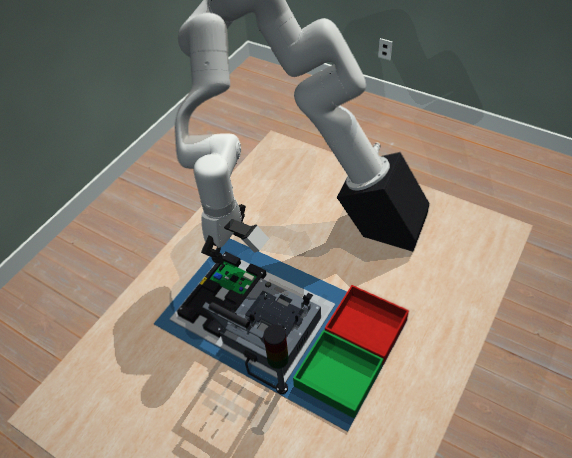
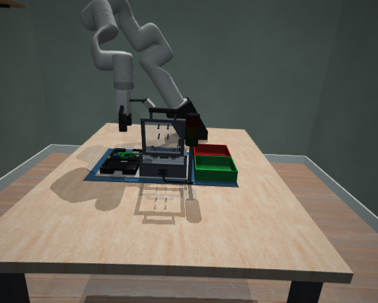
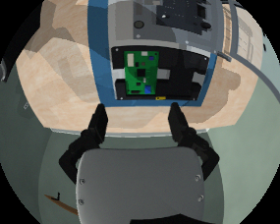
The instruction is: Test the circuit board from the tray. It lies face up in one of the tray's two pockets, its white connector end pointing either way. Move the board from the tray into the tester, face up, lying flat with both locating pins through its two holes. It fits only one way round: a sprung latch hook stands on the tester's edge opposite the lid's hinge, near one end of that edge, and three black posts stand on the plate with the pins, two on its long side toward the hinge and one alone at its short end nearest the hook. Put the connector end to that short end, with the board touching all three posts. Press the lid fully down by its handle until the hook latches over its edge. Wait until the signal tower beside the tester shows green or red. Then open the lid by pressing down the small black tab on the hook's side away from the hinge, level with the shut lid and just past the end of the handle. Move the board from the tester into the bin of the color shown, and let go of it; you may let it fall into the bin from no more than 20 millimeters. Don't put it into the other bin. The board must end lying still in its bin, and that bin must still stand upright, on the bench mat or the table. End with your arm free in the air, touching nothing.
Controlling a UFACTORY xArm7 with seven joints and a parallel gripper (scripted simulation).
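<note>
Now: the green circuit board 130 mm below my hand and 10 mm ahead of it. The rest, counted from my hand: clear lid 210 mm ahead, 140 mm to the left, 40 mm above; then tester plate 170 mm to the left, 100 mm ahead, 80 mm below; then red bin 370 mm to the left, 130 mm below, 20 mm ahead.
</note>
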